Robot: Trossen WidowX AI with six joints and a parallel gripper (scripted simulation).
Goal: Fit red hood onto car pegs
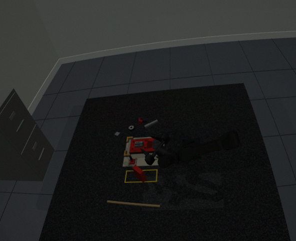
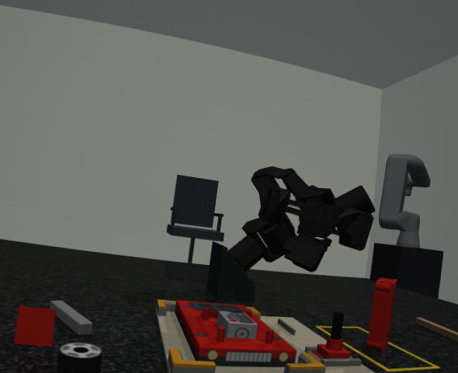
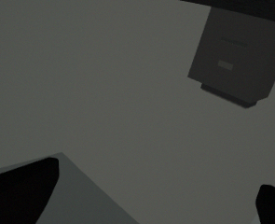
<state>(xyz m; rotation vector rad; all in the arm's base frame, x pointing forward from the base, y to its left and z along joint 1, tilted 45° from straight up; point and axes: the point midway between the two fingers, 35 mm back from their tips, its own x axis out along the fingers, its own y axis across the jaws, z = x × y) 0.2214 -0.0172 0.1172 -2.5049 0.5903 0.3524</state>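
Right now my gripper tip is 4 cm short of the red hood, 12 cm to the right of it and 13 cm above it. From my gripper tip the other things lie so: grey engine block (9 cm ahead, 10 cm to the right, 16 cm below); orange-cornered jig (6 cm ahead, 9 cm to the right, 17 cm below); wooden stick (6 cm ahead, 29 cm to the left, 18 cm below).
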